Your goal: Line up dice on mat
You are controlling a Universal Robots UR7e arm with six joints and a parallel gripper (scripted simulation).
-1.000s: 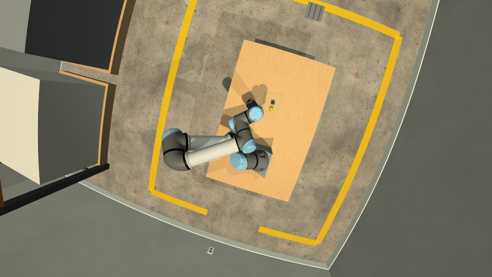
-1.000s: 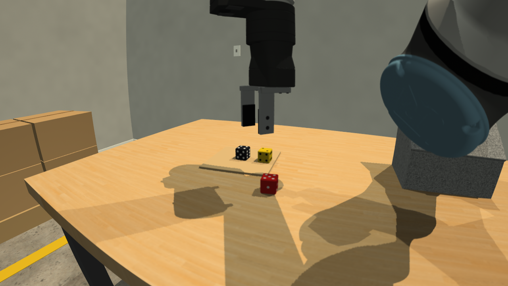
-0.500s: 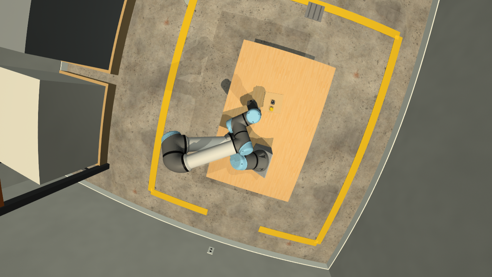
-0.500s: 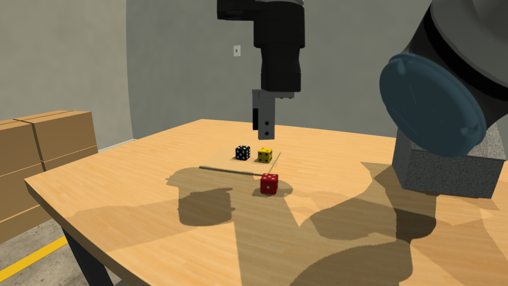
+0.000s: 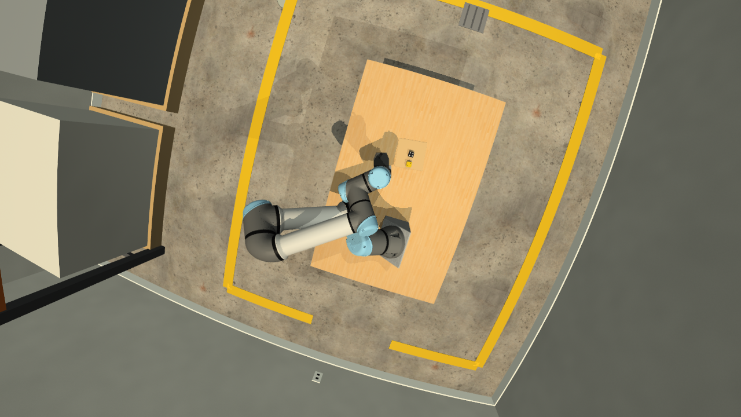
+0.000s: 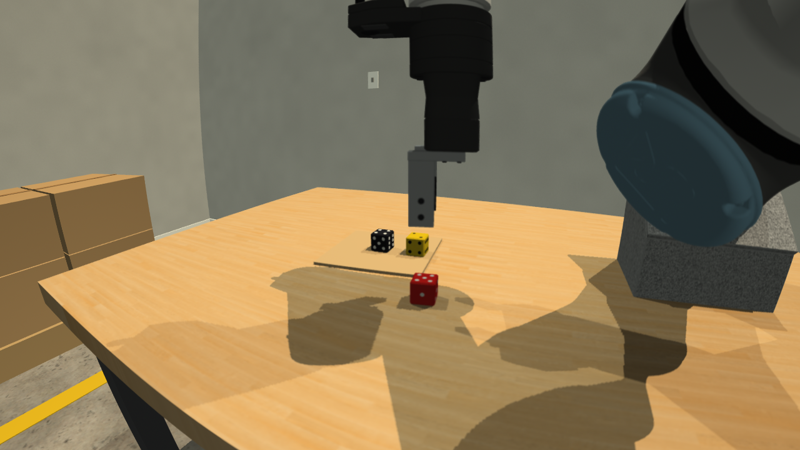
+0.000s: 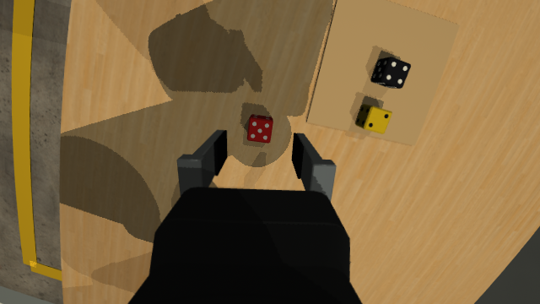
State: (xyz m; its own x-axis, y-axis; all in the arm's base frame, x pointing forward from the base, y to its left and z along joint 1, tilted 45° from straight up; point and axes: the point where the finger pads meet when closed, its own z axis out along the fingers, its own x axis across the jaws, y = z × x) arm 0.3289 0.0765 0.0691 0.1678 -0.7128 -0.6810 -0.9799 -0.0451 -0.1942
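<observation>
The red die lies 9 cm below my hand. The rest, counted from my hand: tan mat 8 cm ahead, 12 cm to the right, 10 cm below; black die 8 cm ahead, 12 cm to the right, 9 cm below; yellow die 4 cm ahead, 12 cm to the right, 9 cm below.
</observation>
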